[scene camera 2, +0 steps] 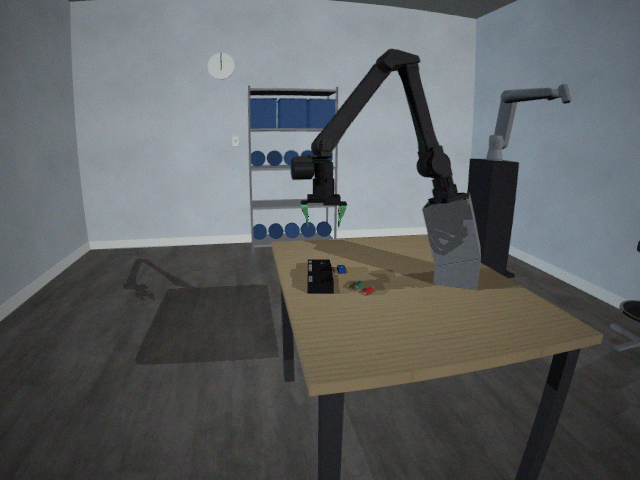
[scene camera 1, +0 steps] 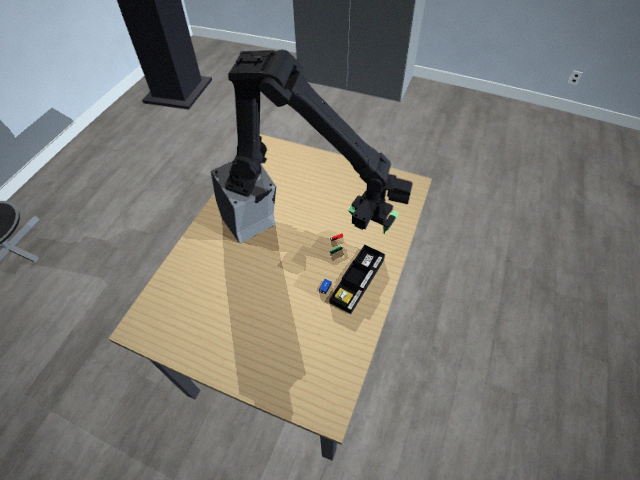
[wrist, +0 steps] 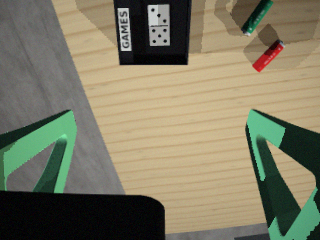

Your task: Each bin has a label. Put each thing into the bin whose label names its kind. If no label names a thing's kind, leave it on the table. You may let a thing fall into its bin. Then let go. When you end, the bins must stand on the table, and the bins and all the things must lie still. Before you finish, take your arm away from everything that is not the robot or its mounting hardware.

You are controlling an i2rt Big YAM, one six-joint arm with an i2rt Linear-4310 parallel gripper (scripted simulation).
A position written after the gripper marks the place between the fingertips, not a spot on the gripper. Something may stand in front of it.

In view: the gripper [scene camera 2: 323,226] and a white domino [wrist: 159,31].
The gripper also shows in the wrist view [wrist: 161,119].
